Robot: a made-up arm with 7 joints. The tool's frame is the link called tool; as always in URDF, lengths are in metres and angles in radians. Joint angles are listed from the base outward. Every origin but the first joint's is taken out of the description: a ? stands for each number. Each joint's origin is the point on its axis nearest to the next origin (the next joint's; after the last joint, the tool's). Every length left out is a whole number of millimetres.
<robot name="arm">
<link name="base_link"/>
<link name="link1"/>
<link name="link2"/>
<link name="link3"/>
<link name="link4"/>
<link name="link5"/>
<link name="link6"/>
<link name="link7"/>
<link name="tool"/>
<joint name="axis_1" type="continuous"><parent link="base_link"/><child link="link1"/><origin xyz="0.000 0.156 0.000" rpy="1.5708 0.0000 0.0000"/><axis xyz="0 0 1"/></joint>
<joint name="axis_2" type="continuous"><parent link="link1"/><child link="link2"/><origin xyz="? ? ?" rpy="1.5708 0.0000 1.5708"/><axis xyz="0 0 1"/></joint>
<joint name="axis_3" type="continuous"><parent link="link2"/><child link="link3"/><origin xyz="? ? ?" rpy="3.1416 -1.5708 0.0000"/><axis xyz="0 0 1"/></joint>
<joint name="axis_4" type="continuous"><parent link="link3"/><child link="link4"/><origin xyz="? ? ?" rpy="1.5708 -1.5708 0.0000"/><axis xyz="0 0 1"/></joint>
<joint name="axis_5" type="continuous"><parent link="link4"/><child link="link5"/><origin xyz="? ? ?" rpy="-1.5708 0.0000 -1.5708"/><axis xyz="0 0 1"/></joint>
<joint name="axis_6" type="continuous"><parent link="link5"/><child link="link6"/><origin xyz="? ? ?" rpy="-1.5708 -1.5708 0.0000"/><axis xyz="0 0 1"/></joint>
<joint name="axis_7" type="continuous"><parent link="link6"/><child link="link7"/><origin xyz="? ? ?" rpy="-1.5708 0.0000 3.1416"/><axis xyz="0 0 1"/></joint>
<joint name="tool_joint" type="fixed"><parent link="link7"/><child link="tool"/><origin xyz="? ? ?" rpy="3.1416 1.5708 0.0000"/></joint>
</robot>
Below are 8 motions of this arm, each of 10 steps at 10 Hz.
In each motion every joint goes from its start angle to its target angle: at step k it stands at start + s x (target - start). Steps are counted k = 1, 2, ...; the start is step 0. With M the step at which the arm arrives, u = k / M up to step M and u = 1 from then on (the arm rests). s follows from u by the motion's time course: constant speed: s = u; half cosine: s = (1 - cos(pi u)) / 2; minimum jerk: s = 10 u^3 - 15 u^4 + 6 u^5.
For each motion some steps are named. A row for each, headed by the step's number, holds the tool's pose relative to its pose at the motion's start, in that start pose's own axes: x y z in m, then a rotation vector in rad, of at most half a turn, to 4 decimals.
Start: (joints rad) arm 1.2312 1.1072 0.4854 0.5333 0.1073 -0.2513 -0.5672
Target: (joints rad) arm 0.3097 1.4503 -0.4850 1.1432 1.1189 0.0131 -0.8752
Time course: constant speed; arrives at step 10
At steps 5, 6, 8, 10:
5: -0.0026 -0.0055 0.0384 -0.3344 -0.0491 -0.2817
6: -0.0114 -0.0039 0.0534 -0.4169 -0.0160 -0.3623
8: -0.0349 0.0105 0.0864 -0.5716 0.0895 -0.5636
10: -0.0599 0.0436 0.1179 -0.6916 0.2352 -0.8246

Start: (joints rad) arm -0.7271 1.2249 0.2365 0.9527 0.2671 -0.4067 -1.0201
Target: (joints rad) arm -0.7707 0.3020 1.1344 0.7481 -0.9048 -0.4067 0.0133
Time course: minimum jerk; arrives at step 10
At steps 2, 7, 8, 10:
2: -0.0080 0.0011 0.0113 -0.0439 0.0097 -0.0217
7: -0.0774 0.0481 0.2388 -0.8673 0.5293 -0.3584
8: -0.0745 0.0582 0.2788 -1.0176 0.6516 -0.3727
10: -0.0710 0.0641 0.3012 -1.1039 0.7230 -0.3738

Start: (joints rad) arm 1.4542 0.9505 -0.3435 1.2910 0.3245 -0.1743 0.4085
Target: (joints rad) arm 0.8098 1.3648 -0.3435 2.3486 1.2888 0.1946 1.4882
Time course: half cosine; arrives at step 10
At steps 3, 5, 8, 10:
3: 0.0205 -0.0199 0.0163 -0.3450 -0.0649 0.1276
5: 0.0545 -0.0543 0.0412 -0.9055 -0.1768 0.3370
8: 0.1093 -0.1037 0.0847 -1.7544 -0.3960 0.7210
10: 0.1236 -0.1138 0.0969 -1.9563 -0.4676 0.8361

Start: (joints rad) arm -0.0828 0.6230 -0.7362 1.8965 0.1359 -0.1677 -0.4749
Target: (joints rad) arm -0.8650 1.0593 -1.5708 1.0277 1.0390 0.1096 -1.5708
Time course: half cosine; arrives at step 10
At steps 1, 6, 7, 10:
1: -0.0066 -0.0024 0.0080 0.0096 0.0623 0.0097
6: -0.0416 0.0029 0.3011 0.1614 1.5380 -0.5720
7: -0.0096 0.0295 0.3632 0.1141 1.7307 -0.9052
10: 0.0552 0.0866 0.4317 -0.0414 1.8297 -1.4850

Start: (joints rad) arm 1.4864 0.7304 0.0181 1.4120 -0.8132 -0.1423 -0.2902
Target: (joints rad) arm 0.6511 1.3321 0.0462 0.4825 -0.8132 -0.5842 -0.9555
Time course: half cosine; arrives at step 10
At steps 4, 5, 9, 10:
4: -0.0911 -0.0147 0.0929 -0.2746 0.0340 -0.1882
5: -0.1298 0.0012 0.1327 -0.3871 0.0371 -0.2723
9: -0.2231 0.1155 0.1996 -0.6736 -0.0034 -0.5378
10: -0.2265 0.1229 0.1998 -0.6853 -0.0079 -0.5518

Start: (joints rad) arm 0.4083 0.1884 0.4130 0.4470 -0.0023 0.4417 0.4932
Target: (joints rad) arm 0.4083 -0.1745 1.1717 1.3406 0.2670 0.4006 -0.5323
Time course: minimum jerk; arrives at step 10
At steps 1, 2, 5, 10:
1: 0.0009 -0.0009 0.0002 0.0050 -0.0100 0.0044
2: 0.0058 -0.0055 0.0016 0.0349 -0.0667 0.0321
5: 0.0321 -0.0251 0.0349 0.3632 -0.4794 0.4190
10: 0.0092 -0.0185 0.0963 0.8309 -0.6851 1.0513

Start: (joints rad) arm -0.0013 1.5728 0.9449 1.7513 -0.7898 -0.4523 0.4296
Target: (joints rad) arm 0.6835 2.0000 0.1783 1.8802 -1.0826 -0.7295 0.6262
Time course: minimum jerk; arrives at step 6
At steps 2, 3, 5, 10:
2: -0.0022 0.0236 -0.0069 -0.0555 -0.0714 -0.1768
3: -0.0056 0.0514 -0.0068 -0.1767 -0.1343 -0.4252
5: -0.0121 0.0794 0.0135 -0.4792 -0.1657 -0.7814
10: -0.0127 0.0806 0.0160 -0.5074 -0.1656 -0.8045

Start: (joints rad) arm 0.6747 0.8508 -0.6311 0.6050 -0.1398 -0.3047 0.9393
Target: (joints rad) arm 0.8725 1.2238 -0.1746 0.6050 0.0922 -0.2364 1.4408
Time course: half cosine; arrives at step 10
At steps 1, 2, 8, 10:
1: -0.0017 0.0024 0.0050 0.0063 -0.0021 0.0097
2: -0.0067 0.0090 0.0199 0.0249 -0.0096 0.0369
8: -0.0500 0.0375 0.2041 0.2627 -0.2051 0.2307
10: -0.0535 0.0348 0.2265 0.2930 -0.2371 0.2362

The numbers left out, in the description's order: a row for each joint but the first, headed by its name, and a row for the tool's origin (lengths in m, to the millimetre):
axis_2: 0.000 0.000 0.000
axis_3: -0.257 0.000 0.000
axis_4: 0.000 0.000 0.000
axis_5: -0.208 0.000 0.000
axis_6: 0.000 0.000 0.000
axis_7: 0.000 0.000 0.000
tool: 0.000 0.000 0.000

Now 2 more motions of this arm.
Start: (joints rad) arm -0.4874 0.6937 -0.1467 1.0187 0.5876 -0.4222 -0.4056
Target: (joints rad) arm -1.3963 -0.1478 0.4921 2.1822 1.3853 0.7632 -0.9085
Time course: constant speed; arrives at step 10
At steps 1, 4, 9, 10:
1: -0.0059 -0.0183 0.0284 0.0517 0.1601 0.1197
4: -0.0006 -0.0424 0.1131 0.1794 0.6548 0.4127
9: 0.0672 -0.0103 0.2326 0.2626 1.2914 0.6873
10: 0.0888 -0.0001 0.2526 0.2618 1.3719 0.7007

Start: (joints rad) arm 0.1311 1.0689 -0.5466 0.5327 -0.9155 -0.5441 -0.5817
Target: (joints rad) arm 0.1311 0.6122 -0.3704 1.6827 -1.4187 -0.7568 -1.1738
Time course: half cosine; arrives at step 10
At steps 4, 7, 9, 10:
4: 0.0953 0.0341 -0.0699 0.4901 -0.4420 0.0636
7: 0.2057 0.1196 -0.0911 1.1948 -0.9012 0.1265
9: 0.2387 0.1581 -0.0778 1.4927 -1.0498 0.1288
10: 0.2425 0.1631 -0.0751 1.5331 -1.0682 0.1275

